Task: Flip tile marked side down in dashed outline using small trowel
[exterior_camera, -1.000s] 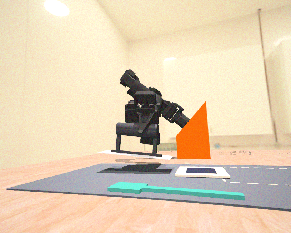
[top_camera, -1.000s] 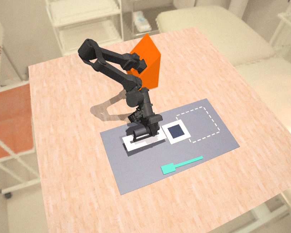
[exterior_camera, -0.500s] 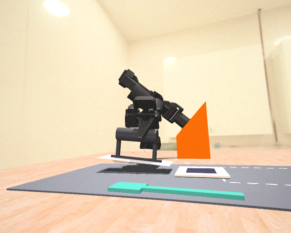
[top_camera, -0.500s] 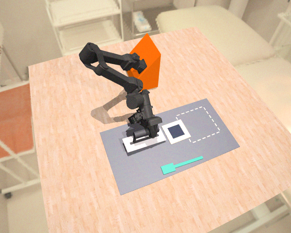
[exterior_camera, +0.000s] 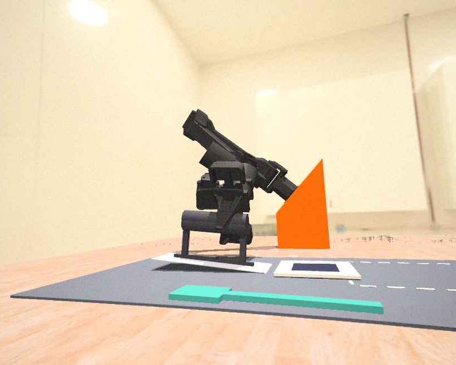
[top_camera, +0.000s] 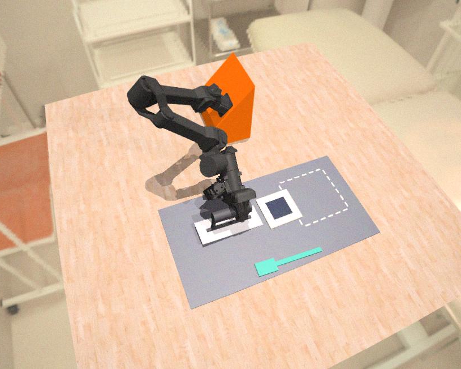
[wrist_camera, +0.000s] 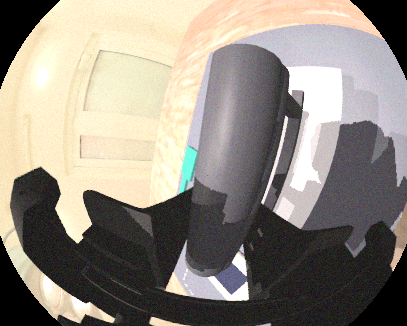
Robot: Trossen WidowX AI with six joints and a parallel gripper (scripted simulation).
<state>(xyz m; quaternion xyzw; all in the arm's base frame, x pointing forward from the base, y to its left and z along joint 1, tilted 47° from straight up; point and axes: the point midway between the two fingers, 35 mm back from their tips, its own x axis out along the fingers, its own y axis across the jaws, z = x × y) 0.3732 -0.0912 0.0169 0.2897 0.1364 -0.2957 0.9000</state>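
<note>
My gripper tip is now 10 cm to the right of the grey mat and 8 cm above it. Round my gripper tip: white tile: 3 cm behind, 15 cm to the left, 5 cm below; black-handled tool: 3 cm behind, 1 cm below; teal trowel: 14 cm ahead, 9 cm to the left, 5 cm below.
</note>
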